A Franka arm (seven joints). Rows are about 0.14 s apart.
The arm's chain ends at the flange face. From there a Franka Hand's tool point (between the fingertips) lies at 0.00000 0.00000 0.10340 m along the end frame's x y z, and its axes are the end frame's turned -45 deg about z.
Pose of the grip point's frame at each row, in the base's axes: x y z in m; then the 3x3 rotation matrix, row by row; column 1 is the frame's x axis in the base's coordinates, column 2 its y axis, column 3 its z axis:
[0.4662 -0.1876 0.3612], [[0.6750 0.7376 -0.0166], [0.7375 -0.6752 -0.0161], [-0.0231 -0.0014 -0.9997]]
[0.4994 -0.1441 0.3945], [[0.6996 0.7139 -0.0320], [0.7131 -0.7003 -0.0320], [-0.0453 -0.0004 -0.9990]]
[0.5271 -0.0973 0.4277], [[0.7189 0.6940 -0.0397], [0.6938 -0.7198 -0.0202], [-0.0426 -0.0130 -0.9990]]
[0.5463 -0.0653 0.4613], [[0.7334 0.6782 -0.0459], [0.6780 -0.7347 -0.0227], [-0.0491 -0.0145 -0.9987]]
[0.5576 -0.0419 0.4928], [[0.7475 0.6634 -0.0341], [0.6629 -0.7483 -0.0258], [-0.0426 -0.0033 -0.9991]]
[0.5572 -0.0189 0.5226], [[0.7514 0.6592 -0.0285], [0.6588 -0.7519 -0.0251], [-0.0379 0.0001 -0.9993]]
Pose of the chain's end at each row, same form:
[0.4679 -0.1859 0.4646], [[0.9989 0.0443 -0.0166], [0.0441 -0.9989 -0.0161], [-0.0173 0.0153 -0.9997]]
[0.5027 -0.1408 0.4978], [[0.9995 0.0101 -0.0320], [0.0091 -0.9994 -0.0320], [-0.0323 0.0317 -0.9990]]
[0.5312 -0.0952 0.5310], [[0.9991 -0.0176 -0.0397], [-0.0184 -0.9996 -0.0202], [-0.0393 0.0209 -0.9990]]
[0.5510 -0.0630 0.5646], [[0.9982 -0.0390 -0.0459], [-0.0401 -0.9989 -0.0227], [-0.0450 0.0245 -0.9987]]
[0.5611 -0.0392 0.5961], [[0.9977 -0.0595 -0.0341], [-0.0604 -0.9979 -0.0258], [-0.0325 0.0278 -0.9991]]
[0.5601 -0.0163 0.6259], [[0.9974 -0.0652 -0.0285], [-0.0658 -0.9975 -0.0251], [-0.0267 0.0269 -0.9993]]

